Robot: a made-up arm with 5 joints.
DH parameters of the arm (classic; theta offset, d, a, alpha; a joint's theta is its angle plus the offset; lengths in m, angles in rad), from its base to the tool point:
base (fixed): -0.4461 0 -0.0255 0
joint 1: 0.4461 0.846 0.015 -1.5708
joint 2: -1.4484 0 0.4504 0
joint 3: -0.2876 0 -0.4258 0
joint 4: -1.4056 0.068 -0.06 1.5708
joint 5: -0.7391 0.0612 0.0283 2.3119
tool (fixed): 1.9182 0.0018 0 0
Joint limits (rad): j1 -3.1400..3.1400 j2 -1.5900..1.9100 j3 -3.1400..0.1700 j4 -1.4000..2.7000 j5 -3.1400..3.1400
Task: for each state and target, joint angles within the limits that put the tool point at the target. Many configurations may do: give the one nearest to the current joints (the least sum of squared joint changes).
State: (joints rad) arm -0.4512 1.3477 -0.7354 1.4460 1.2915
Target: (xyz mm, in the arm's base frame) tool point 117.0 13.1 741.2
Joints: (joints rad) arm -0.5969 0.8763 -0.1876 1.6998 1.2402
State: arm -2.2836 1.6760 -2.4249 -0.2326 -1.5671
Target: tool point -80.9 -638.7 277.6
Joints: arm -1.7329 1.7628 -1.8564 -0.3752 -1.5574
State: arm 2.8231 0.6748 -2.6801 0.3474 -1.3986
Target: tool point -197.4 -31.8 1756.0
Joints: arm 3.1267 0.2783 -3.1400 -0.1081 -1.4321
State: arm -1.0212 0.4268 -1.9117 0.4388 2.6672
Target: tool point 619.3 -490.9 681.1
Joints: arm -0.7801 1.0347 -1.6701 0.4910 2.6664
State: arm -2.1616 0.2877 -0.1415 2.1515 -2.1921
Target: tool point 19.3 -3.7 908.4
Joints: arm -1.9720 0.3626 0.1700 2.6268 -1.3891
